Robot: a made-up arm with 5 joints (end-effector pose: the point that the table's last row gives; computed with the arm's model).
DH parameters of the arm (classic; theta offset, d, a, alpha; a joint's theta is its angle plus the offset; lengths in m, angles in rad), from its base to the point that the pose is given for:
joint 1: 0 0.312 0 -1.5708
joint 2: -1.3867 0 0.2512 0
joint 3: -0.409 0 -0.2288 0
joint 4: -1.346 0 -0.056 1.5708
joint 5: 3.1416 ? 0 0
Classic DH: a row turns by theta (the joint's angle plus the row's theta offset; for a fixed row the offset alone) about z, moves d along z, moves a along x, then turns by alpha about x.
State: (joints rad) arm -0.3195 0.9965 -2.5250 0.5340 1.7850
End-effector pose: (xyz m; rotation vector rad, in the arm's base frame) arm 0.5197 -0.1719 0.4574 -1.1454 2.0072 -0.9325
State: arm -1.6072 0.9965 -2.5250 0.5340 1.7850
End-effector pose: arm -0.0199 -0.5470 0.4574 0.3361 2.6679 -1.4538
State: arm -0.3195 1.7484 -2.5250 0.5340 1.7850
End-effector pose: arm 0.4738 -0.1568 0.0443 -1.4706 2.5772 -0.2690
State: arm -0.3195 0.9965 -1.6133 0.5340 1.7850
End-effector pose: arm 0.4411 -0.1459 0.1890 -1.5288 2.6792 -0.0951
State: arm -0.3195 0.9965 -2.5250 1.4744 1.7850
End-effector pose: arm 0.4909 -0.1624 0.3812 -1.5387 2.6966 -0.0626
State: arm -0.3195 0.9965 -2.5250 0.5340 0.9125
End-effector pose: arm 0.5197 -0.1719 0.4574 -2.0732 1.4676 -1.3186
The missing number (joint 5, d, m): 0.071
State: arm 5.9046 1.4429 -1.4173 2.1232 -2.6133
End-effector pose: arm 0.1915 -0.0762 0.0655 -0.4353 -0.8933 0.1372
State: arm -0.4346 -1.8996 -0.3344 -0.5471 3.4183
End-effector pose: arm -0.1194 0.0554 0.5395 0.1256 0.3382 -0.1562
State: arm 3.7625 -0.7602 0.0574 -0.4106 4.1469
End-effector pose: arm -0.1095 -0.0784 0.4043 2.1241 -0.4134 -0.9257
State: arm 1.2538 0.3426 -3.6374 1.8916 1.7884
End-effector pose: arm 0.0378 0.1151 0.7852 -1.6771 0.4593 -0.0730
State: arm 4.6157 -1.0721 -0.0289 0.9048 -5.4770
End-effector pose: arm -0.0093 -0.0954 0.3563 0.9989 -2.8792 0.2727
